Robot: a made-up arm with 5 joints.
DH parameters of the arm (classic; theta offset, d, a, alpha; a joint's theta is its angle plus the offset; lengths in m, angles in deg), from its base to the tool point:
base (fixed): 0 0.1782 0 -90
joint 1: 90 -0.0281 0.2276 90
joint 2: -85.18 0 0.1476 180
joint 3: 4.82 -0.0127 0.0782 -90
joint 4: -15.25 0 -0.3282 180
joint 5: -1.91 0 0.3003 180
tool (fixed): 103.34 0.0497 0 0
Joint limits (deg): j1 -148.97..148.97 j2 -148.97..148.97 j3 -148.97..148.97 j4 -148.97..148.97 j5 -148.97..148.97
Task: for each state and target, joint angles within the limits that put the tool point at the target. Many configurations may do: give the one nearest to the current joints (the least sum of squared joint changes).
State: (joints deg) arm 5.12 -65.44 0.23 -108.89 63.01
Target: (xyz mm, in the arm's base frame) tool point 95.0 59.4 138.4
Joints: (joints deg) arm -2.37 -104.08 2.99 -122.34 16.36
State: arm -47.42 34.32 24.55 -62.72 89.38
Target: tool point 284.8 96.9 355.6
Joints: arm -61.59 39.77 14.22 -64.23 94.03
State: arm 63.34 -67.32 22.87 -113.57 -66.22
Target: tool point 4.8 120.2 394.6
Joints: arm 41.39 -79.56 38.04 -139.34 -50.03
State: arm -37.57 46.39 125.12 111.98 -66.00
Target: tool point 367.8 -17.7 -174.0
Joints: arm -59.91 48.94 121.81 101.79 -51.17
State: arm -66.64 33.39 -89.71 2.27 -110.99
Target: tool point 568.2 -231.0 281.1
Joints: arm -44.04 45.91 -96.81 -18.51 -103.43
